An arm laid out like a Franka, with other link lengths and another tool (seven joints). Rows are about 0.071 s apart.
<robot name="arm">
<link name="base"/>
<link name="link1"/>
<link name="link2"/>
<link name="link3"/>
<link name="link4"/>
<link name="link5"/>
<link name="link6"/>
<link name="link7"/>
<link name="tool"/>
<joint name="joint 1" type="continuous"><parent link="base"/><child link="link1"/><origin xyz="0.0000 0.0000 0.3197"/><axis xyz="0 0 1"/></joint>
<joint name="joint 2" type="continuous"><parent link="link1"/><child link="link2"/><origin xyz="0.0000 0.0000 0.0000"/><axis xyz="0 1 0"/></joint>
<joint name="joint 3" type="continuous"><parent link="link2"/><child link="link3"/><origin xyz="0.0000 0.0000 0.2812"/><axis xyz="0 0 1"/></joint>
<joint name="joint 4" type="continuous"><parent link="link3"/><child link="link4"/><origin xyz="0.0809 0.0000 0.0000"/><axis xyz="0 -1 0"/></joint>
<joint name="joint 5" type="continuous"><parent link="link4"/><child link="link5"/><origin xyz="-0.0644 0.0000 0.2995"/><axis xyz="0 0 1"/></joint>
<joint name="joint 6" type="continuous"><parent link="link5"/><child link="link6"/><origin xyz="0.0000 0.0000 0.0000"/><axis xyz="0 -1 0"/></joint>
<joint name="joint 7" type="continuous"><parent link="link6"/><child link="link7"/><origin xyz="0.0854 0.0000 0.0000"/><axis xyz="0 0 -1"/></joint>
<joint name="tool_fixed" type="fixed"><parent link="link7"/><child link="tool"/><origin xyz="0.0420 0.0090 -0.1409" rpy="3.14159 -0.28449 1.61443"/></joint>
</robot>
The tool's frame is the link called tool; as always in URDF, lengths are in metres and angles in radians. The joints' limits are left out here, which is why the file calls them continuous.
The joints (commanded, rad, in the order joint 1, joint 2, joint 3, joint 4, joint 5, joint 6, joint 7), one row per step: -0.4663, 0.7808, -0.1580, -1.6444, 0.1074, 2.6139, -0.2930; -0.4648, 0.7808, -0.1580, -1.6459, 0.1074, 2.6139, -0.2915; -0.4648, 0.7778, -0.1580, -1.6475, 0.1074, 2.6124, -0.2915; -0.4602, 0.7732, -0.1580, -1.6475, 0.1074, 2.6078, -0.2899; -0.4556, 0.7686, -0.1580, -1.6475, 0.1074, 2.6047, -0.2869; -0.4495, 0.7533, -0.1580, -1.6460, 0.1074, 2.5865, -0.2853; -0.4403, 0.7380, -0.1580, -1.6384, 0.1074, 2.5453, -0.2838; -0.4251, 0.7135, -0.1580, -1.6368, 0.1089, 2.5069, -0.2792; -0.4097, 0.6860, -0.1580, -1.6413, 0.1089, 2.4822, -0.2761; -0.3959, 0.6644, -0.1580, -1.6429, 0.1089, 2.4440, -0.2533; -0.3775, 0.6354, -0.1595, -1.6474, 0.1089, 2.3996, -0.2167; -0.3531, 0.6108, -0.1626, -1.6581, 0.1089, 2.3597, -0.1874; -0.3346, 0.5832, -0.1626, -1.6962, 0.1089, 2.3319, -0.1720; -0.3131, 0.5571, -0.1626, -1.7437, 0.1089, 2.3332, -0.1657; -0.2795, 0.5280, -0.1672, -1.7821, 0.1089, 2.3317, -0.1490; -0.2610, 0.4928, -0.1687, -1.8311, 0.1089, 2.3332, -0.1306
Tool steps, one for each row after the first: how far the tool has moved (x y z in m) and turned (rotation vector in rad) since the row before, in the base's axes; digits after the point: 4 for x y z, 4 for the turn. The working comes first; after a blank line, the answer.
Tool pose at each row, in the base's axes (x y z in m, rotation vector in rad; the steps are taken from these numbers as rounded here): 0.5444, -0.3558, 0.1681, 2.4743, 1.8366, 0.3842; 0.5445, -0.3549, 0.1675, 2.4757, 1.8370, 0.3840; 0.5443, -0.3548, 0.1686, 2.4761, 1.8368, 0.3847; 0.5461, -0.3524, 0.1709, 2.4739, 1.8405, 0.3866; 0.5481, -0.3501, 0.1734, 2.4714, 1.8418, 0.3894; 0.5508, -0.3468, 0.1812, 2.4700, 1.8478, 0.3942; 0.5539, -0.3408, 0.1880, 2.4814, 1.8656, 0.3942; 0.5585, -0.3316, 0.1990, -2.4819, -1.8795, -0.3997; 0.5628, -0.3222, 0.2113, -2.4669, -1.8893, -0.4062; 0.5649, -0.3136, 0.2191, -2.4636, -1.8632, -0.4064; 0.5668, -0.3032, 0.2297, -2.4692, -1.8233, -0.4081; 0.5680, -0.2893, 0.2356, -2.4610, -1.7942, -0.3992; 0.5624, -0.2749, 0.2337, -2.4383, -1.7669, -0.3784; 0.5577, -0.2595, 0.2309, -2.4153, -1.7655, -0.3662; 0.5567, -0.2410, 0.2334, -2.3993, -1.7690, -0.3597; 0.5500, -0.2289, 0.2353, -2.3957, -1.7536, -0.3559

0.0001, 0.0009, -0.0006, 0.0010, 0.0010, -0.0002; -0.0002, 0.0001, 0.0011, 0.0005, -0.0002, -0.0002; 0.0018, 0.0024, 0.0023, 0.0009, -0.0007, 0.0028; 0.0020, 0.0023, 0.0025, 0.0003, -0.0021, 0.0015; 0.0027, 0.0033, 0.0078, 0.0037, -0.0007, 0.0040; 0.0031, 0.0060, 0.0068, 0.0141, 0.0127, 0.0072; 0.0046, 0.0092, 0.0110, 0.0128, 0.0062, 0.0087; 0.0043, 0.0094, 0.0123, 0.0057, -0.0015, 0.0113; 0.0021, 0.0086, 0.0078, 0.0166, 0.0107, -0.0096; 0.0019, 0.0104, 0.0106, 0.0189, 0.0112, -0.0201; 0.0012, 0.0139, 0.0059, 0.0187, 0.0187, -0.0086; -0.0056, 0.0144, -0.0019, 0.0237, 0.0306, -0.0005; -0.0047, 0.0154, -0.0028, 0.0123, 0.0163, 0.0110; -0.0010, 0.0185, 0.0025, 0.0067, 0.0085, 0.0097; -0.0067, 0.0121, 0.0019, 0.0093, 0.0094, -0.0052
